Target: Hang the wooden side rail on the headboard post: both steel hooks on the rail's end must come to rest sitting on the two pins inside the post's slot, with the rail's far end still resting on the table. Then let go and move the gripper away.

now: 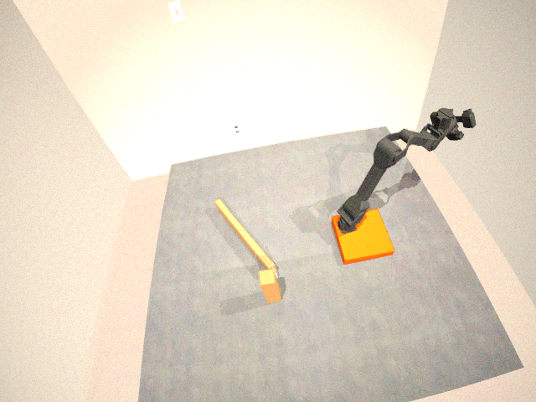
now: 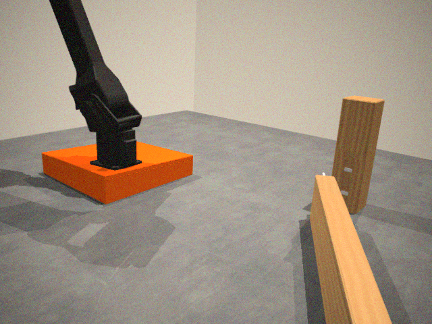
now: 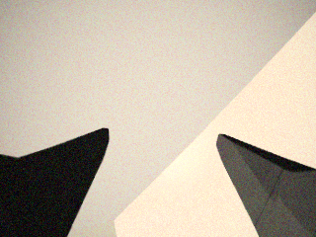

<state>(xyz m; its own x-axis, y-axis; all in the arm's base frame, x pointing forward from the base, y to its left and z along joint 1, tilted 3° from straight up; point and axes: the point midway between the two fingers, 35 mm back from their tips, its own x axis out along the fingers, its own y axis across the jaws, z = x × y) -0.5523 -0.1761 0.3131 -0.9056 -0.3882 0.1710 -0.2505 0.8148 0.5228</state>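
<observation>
Right now the headboard post is 950 mm ahead of my gripper tip, 350 mm to the left of it and 270 mm below it.
</observation>
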